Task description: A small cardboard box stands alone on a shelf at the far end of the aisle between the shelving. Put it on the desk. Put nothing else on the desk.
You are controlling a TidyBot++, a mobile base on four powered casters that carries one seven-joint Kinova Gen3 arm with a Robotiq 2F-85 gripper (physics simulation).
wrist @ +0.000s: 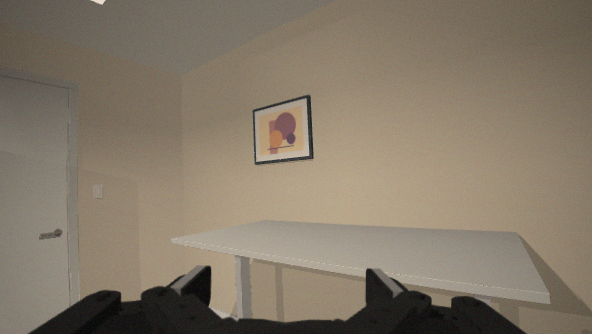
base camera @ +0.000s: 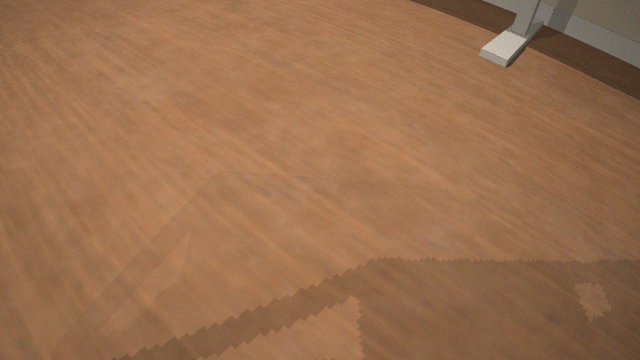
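The white desk stands against the beige wall, right of centre in the wrist view, with no object visible on the part of its top that shows. A white desk foot shows at the top right of the base camera view. My gripper is open, with its two fingers wide apart and no object between them. It is some way short of the desk. The small cardboard box and the shelving do not show in either view.
A framed picture hangs on the wall above the desk. A closed door with a lever handle is at the left, with a light switch beside it. Shadows fall across the wooden floor.
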